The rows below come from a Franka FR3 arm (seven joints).
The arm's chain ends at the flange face. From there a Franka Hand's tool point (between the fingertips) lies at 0.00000 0.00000 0.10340 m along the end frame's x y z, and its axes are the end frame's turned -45 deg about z.
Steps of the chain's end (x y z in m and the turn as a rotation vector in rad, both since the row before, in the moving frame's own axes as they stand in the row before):
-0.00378, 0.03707, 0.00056, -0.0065, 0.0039, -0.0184
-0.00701, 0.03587, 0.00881, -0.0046, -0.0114, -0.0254
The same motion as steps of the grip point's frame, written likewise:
-0.02907, 0.02430, 0.00056, -0.0074, -0.0018, -0.0184
-0.03150, 0.01992, 0.00880, 0.0048, -0.0113, -0.0254

